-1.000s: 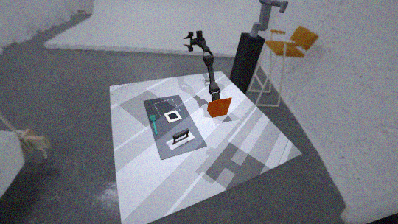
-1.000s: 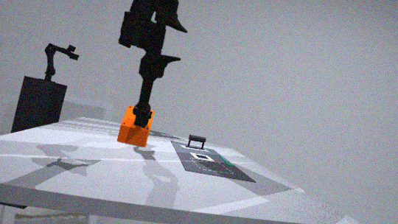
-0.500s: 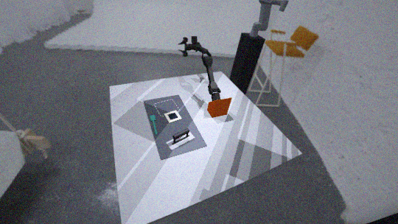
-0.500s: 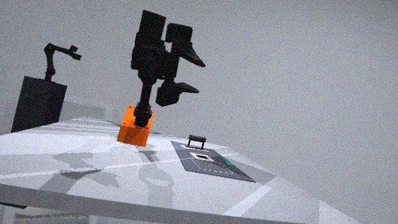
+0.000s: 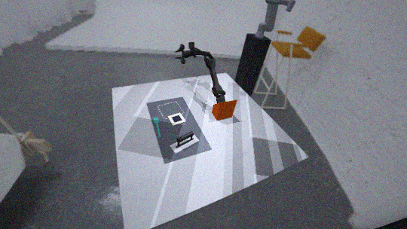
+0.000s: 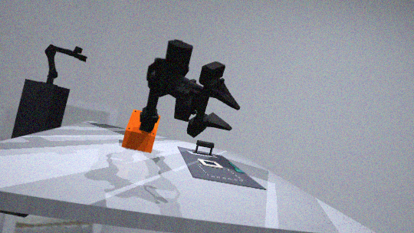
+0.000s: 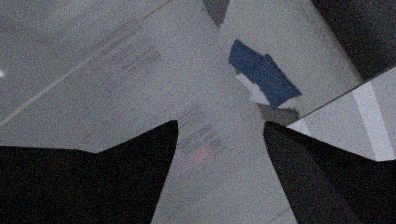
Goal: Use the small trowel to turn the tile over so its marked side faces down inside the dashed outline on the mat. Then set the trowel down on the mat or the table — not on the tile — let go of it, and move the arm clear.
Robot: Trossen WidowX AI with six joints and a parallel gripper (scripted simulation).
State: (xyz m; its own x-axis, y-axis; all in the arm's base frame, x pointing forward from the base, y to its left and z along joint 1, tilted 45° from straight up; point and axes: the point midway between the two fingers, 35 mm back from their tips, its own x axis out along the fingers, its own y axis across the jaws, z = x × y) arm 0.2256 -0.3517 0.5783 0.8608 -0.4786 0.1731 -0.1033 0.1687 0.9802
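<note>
The teal trowel lies 27 cm ahead of my gripper tip, 71 cm to the left of it and 25 cm below it. Round my gripper tip: tile: 11 cm ahead, 67 cm to the left, 25 cm below; then dark mat: 13 cm ahead, 72 cm to the left, 28 cm below.
</note>
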